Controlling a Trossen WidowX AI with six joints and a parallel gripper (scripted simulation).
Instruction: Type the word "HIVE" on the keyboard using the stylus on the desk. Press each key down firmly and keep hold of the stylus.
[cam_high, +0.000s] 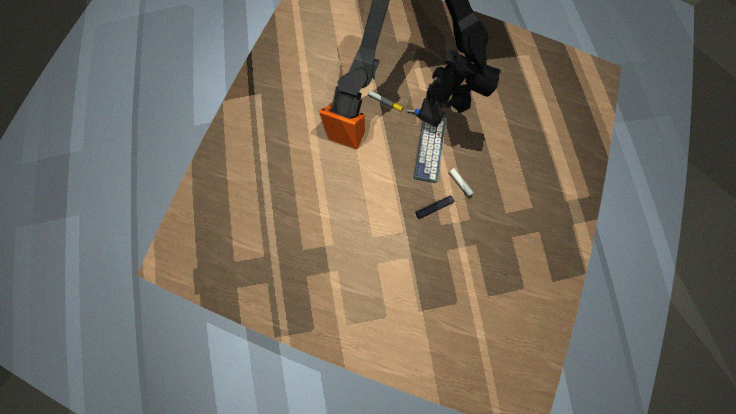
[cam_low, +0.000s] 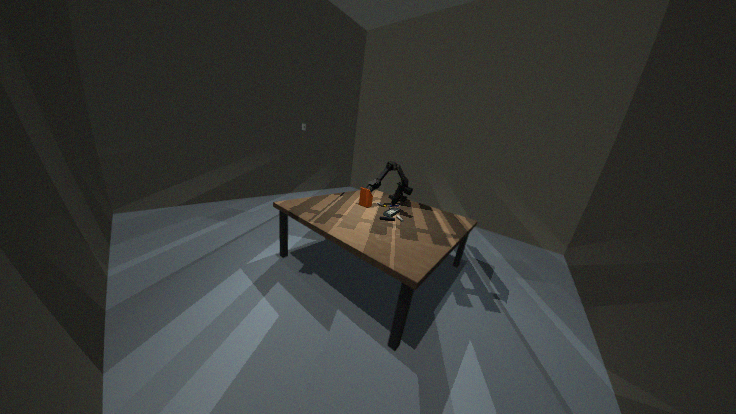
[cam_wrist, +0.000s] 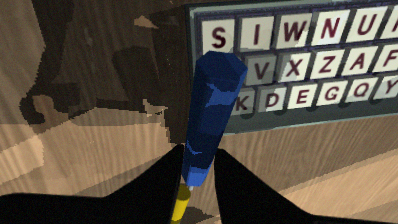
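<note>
The blue hexagonal stylus lies 2 cm behind my gripper tip. From my gripper tip the other things lie so: dark cylinder 26 cm to the right, 14 cm ahead, 2 cm below; then white cylinder 19 cm ahead, 16 cm to the right, 3 cm below; then yellow marker 12 cm behind, 3 cm below.
</note>
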